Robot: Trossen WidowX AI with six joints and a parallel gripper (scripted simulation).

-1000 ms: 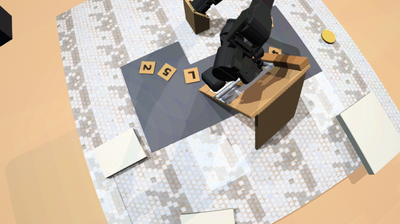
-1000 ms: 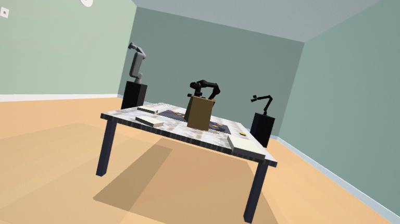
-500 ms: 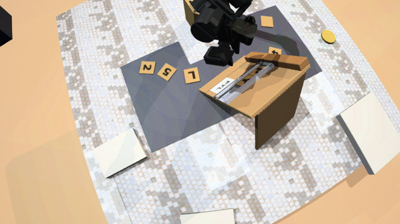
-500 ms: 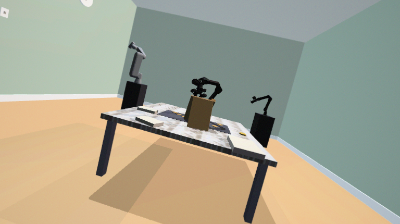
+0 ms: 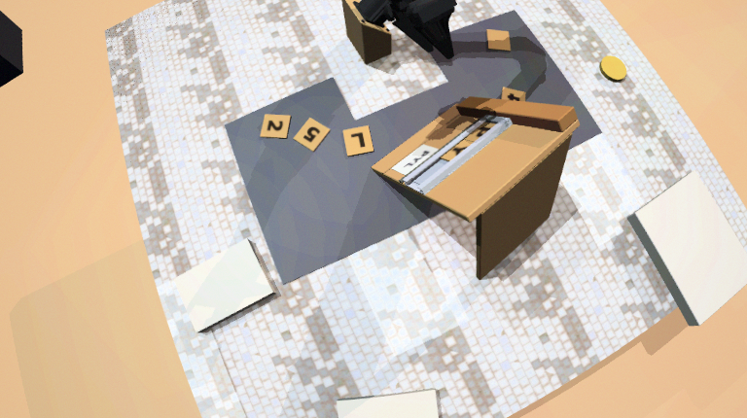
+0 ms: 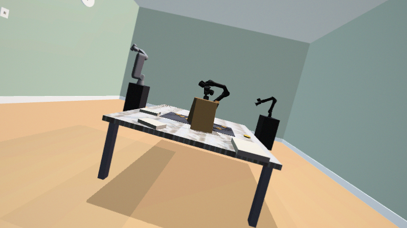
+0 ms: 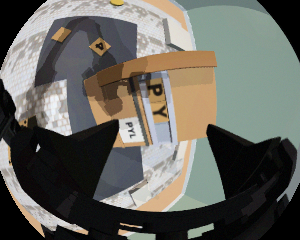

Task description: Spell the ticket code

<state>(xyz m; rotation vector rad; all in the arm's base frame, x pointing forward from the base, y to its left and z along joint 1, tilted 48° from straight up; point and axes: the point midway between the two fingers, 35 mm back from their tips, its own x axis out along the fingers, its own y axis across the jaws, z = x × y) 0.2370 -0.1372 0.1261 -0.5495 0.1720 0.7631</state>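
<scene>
Now: gripper tip 40 mm past the L tile, 140 mm to the left of it and 270 mm above it. Round my gripper tip: white ticket 80 mm ahead, 70 mm to the right, 190 mm below; Y tile 120 mm ahead, 20 mm to the right, 120 mm below; P tile 110 mm ahead, 30 mm to the left, 120 mm below.
</scene>
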